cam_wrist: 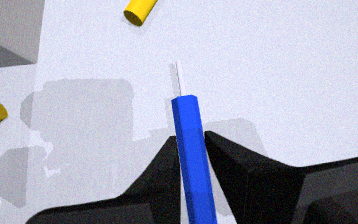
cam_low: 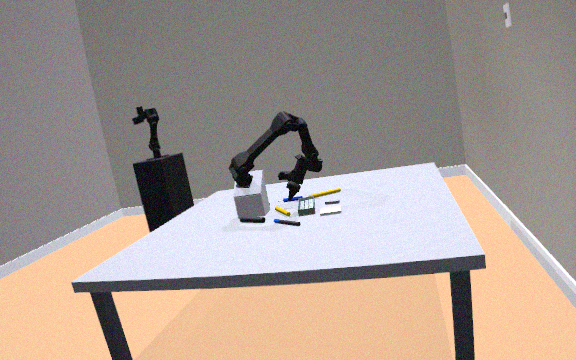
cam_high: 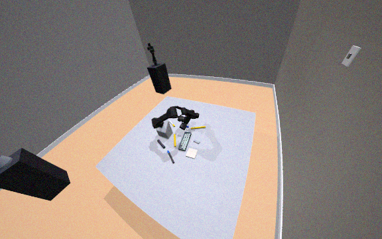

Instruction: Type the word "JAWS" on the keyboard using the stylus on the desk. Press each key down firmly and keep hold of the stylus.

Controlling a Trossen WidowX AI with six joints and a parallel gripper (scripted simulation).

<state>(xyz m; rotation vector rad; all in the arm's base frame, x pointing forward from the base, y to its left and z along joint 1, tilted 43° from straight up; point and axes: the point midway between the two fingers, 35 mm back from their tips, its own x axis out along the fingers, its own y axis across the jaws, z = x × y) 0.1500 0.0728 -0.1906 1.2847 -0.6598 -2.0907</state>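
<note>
Right now my gripper tip is 5 cm past the grey stylus tip and 1 cm to the left of it. The rest, counted from my gripper tip: grey block (24 cm ahead, 10 cm to the right); white marker (13 cm behind, 3 cm to the right); stylus (1 cm behind).
</note>
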